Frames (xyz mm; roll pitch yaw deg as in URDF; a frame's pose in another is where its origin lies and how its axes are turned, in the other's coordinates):
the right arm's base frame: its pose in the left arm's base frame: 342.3 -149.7 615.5 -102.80 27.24 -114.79
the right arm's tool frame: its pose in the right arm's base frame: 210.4 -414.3 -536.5 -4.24 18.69 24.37
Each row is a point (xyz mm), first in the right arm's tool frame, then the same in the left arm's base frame.
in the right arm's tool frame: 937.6 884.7 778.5
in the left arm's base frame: -134.8 -325.8 -518.7
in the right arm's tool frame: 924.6 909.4 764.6
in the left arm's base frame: -135.4 -294.7 -517.3
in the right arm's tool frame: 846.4 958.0 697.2
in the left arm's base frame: -134.9 -195.9 -460.2
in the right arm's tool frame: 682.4 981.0 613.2
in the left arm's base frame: -95.7 -76.9 -323.1
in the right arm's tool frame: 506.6 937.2 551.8
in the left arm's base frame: -37.3 -17.2 -151.0
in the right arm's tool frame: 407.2 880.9 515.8
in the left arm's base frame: -7.9 -8.8 -35.2
